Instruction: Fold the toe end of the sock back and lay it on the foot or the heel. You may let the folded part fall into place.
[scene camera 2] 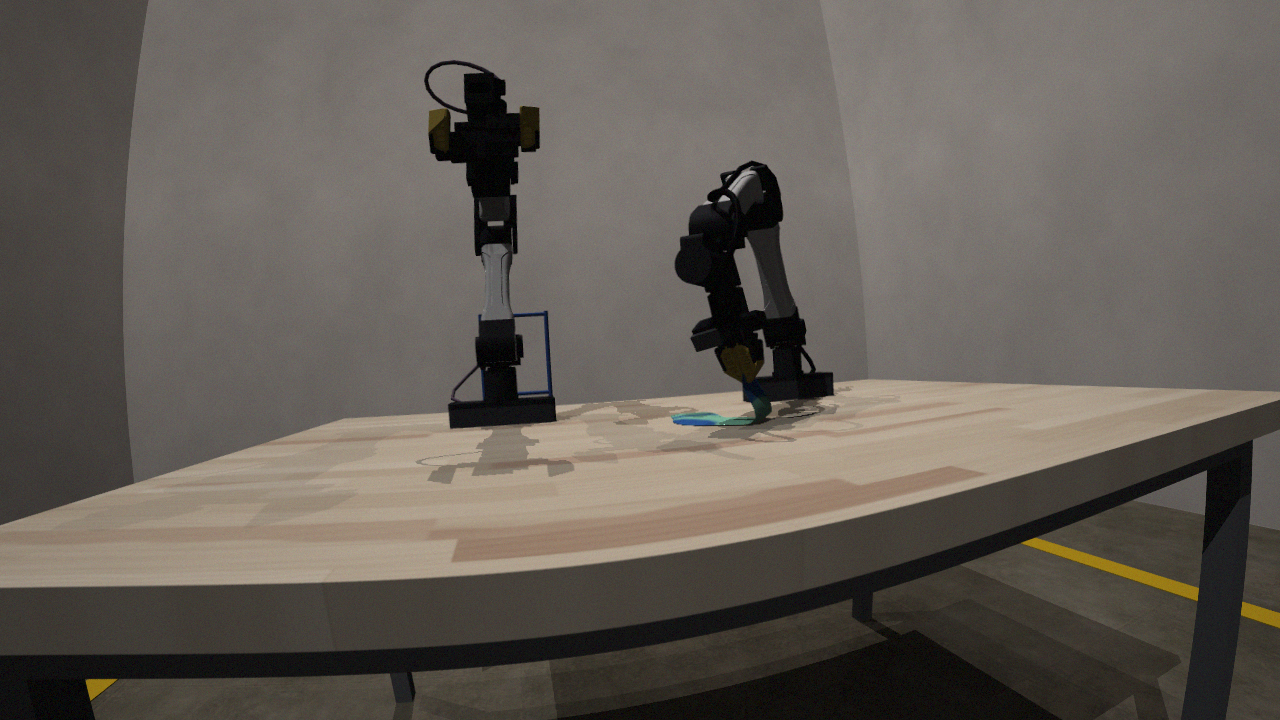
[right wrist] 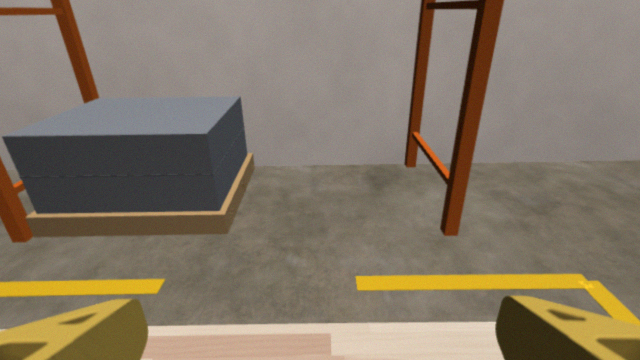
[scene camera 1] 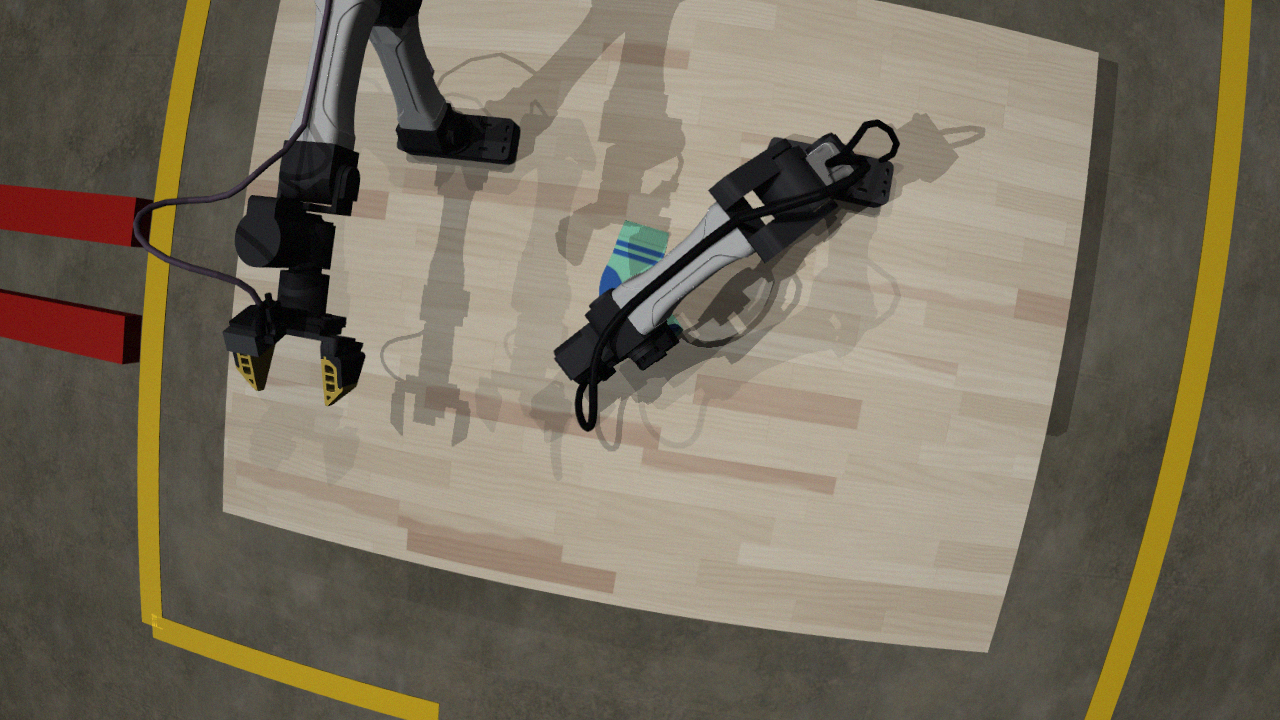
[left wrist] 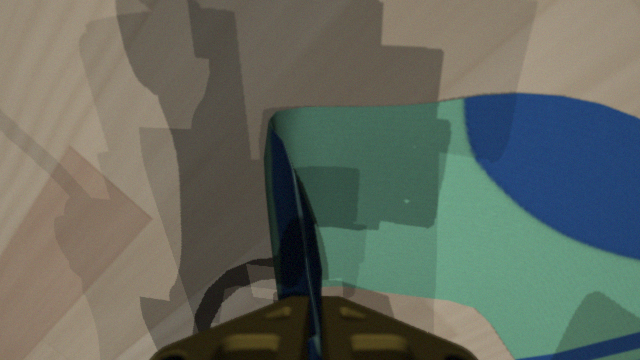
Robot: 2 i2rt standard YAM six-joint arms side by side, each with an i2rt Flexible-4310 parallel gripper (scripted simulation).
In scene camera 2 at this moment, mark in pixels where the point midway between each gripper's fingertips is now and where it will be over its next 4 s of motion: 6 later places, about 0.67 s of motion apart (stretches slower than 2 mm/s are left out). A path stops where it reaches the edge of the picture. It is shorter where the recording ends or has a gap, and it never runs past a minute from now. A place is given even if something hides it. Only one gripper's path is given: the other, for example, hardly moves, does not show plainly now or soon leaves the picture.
My left gripper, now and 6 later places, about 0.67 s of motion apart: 748,383; 753,383; 742,390; 733,402; 731,412; 729,411; 714,386
